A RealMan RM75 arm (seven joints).
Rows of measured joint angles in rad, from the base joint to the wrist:
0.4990 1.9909 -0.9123 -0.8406 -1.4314 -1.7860 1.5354
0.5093 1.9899 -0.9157 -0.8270 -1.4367 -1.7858 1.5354
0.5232 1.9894 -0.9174 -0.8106 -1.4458 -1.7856 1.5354
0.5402 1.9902 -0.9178 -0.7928 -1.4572 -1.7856 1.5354
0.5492 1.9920 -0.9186 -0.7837 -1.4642 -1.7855 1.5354
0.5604 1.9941 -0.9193 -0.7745 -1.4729 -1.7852 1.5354
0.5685 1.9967 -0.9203 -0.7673 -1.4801 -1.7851 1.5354
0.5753 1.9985 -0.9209 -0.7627 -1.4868 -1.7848 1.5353
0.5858 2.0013 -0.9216 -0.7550 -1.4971 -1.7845 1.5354
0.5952 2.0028 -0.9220 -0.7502 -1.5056 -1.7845 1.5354
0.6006 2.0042 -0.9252 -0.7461 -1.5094 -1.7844 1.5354
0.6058 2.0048 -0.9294 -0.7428 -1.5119 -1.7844 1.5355
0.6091 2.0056 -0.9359 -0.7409 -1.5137 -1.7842 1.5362
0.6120 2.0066 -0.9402 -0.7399 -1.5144 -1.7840 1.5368
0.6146 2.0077 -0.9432 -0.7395 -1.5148 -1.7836 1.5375
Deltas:
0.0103 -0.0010 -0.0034 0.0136 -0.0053 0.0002 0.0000
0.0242 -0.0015 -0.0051 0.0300 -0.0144 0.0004 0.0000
0.0412 -0.0007 -0.0055 0.0478 -0.0258 0.0004 0.0000
0.0502 0.0011 -0.0063 0.0569 -0.0328 0.0005 0.0000
0.0614 0.0032 -0.0070 0.0661 -0.0415 0.0008 0.0000
0.0695 0.0058 -0.0080 0.0733 -0.0487 0.0009 0.0000
0.0763 0.0076 -0.0086 0.0779 -0.0554 0.0012 -0.0001
0.0868 0.0104 -0.0093 0.0856 -0.0657 0.0015 0.0000
0.0962 0.0119 -0.0097 0.0904 -0.0742 0.0015 0.0000
0.1016 0.0133 -0.0129 0.0945 -0.0780 0.0016 0.0000
0.1068 0.0139 -0.0171 0.0978 -0.0805 0.0016 0.0001
0.1101 0.0147 -0.0236 0.0997 -0.0823 0.0018 0.0008
0.1130 0.0157 -0.0279 0.1007 -0.0830 0.0020 0.0014
0.1156 0.0168 -0.0309 0.1011 -0.0834 0.0024 0.0021

